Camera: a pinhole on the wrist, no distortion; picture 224 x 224 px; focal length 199.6 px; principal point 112.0 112.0 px. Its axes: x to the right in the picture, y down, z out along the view. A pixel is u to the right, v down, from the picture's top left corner.
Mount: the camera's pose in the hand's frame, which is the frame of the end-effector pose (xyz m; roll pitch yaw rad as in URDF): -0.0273 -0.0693 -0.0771 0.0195 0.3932 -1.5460
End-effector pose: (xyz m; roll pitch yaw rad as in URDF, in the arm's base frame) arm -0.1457 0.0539 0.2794 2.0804 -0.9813 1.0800
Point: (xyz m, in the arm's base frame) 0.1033 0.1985 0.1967
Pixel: 78.6 171.5
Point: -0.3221 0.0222 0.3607
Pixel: behind the camera
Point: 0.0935 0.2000 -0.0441
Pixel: 125.0 64.2
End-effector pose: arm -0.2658 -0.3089 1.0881 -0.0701 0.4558 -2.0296
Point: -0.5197 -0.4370 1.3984
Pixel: 90.3 155.9
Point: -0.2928 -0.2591 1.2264
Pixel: 7.4 39.8
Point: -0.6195 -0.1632 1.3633
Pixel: 201.5 77.8
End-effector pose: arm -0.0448 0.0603 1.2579 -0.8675 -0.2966 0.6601
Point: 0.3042 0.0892 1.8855
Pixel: outside the picture
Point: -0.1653 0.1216 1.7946
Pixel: 126.9 158.8
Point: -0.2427 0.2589 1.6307
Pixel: 43.2 157.1
